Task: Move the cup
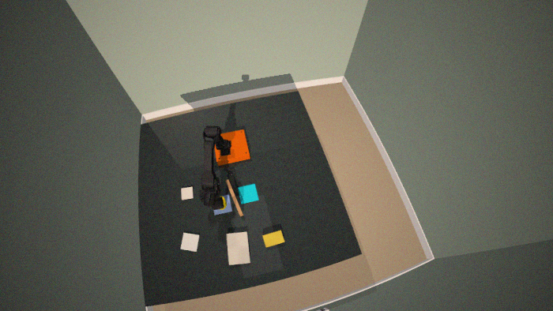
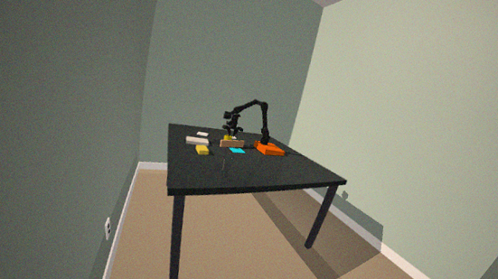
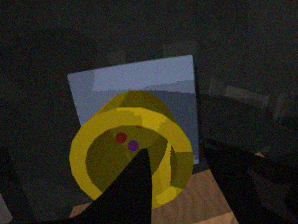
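My gripper tip is 2 cm short of the yellow cup and 3 cm above it. Also, from my gripper tip: blue pad 2 cm ahead, 7 cm below; red marble 4 cm ahead, 1 cm to the left, 5 cm below; wooden bar 1 cm ahead, 9 cm to the left, 4 cm below.
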